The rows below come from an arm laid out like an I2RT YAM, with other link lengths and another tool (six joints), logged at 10 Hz.
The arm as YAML. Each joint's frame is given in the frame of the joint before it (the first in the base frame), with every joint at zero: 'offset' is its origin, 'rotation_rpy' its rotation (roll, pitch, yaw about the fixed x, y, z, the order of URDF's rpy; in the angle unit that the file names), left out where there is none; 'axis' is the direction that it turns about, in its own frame. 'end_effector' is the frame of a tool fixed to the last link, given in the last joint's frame.
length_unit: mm
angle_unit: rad
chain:
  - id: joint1
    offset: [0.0, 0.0, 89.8]
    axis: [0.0, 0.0, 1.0]
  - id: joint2
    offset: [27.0, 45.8, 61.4]
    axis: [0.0, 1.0, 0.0]
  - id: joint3
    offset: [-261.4, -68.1, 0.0]
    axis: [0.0, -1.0, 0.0]
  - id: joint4
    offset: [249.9, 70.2, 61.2]
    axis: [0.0, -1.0, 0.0]
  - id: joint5
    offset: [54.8, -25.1, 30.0]
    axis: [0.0, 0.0, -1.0]
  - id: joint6
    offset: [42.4, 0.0, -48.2]
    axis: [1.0, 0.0, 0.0]
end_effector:
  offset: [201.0, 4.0, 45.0]
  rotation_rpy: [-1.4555, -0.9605, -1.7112]
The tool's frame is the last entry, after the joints.
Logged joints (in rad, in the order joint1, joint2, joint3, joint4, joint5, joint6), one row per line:
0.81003, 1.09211, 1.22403, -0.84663, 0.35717, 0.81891
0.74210, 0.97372, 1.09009, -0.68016, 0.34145, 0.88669
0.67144, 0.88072, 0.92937, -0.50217, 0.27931, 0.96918
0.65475, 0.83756, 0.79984, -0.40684, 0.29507, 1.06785
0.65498, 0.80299, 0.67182, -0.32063, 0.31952, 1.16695
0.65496, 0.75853, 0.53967, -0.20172, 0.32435, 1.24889
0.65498, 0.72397, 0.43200, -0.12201, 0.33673, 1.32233
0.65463, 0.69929, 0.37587, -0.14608, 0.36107, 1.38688
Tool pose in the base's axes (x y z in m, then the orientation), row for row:
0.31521, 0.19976, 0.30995, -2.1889, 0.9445, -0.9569
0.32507, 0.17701, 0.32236, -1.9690, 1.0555, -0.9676
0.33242, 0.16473, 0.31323, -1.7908, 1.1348, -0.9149
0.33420, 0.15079, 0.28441, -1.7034, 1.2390, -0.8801
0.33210, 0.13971, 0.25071, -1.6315, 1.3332, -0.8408
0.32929, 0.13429, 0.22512, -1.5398, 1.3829, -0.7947
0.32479, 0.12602, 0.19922, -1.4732, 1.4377, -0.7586
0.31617, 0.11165, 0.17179, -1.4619, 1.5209, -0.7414
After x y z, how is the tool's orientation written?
As a rotation vector, in radians.
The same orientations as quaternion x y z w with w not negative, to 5 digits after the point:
-0.81739, 0.35270, -0.35733, 0.28247
-0.75875, 0.40673, -0.37286, 0.34618
-0.70932, 0.44949, -0.36239, 0.40435
-0.67844, 0.49348, -0.35053, 0.41631
-0.65175, 0.53258, -0.33588, 0.42281
-0.62164, 0.55830, -0.32083, 0.44602
-0.59752, 0.58313, -0.30769, 0.45636
-0.58791, 0.61164, -0.29816, 0.43745

